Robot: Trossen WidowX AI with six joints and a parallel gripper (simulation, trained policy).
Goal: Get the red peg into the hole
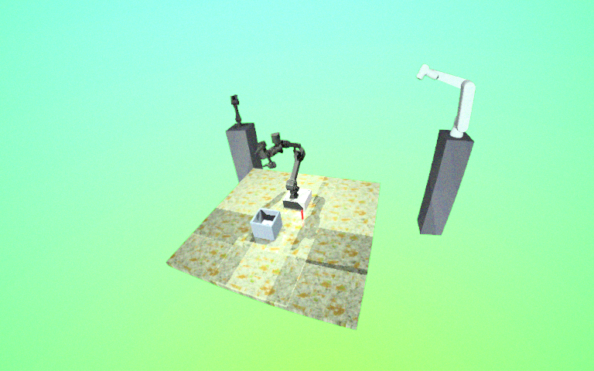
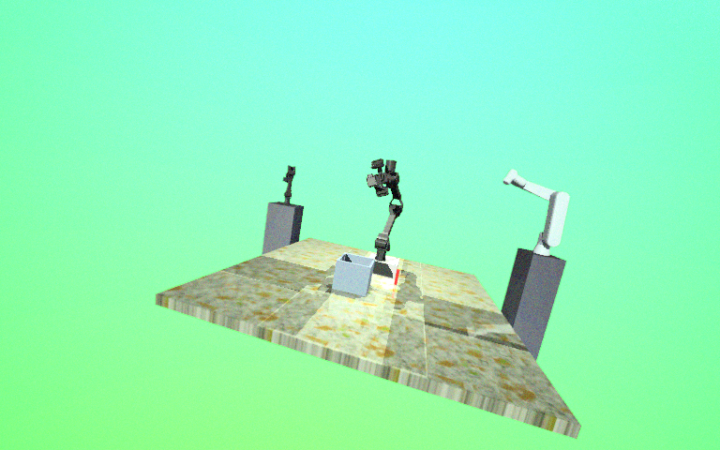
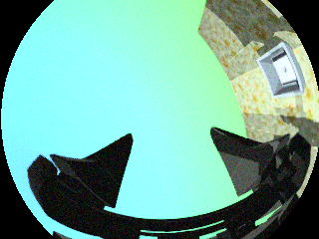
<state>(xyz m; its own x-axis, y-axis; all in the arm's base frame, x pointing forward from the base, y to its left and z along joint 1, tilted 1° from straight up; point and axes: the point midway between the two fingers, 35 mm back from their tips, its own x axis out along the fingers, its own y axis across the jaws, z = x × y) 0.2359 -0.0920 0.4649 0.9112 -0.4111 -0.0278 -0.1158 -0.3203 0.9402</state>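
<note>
The thin red peg is 10 cm behind my gripper tip, 22 cm to the left of it and 50 cm below it.
</note>
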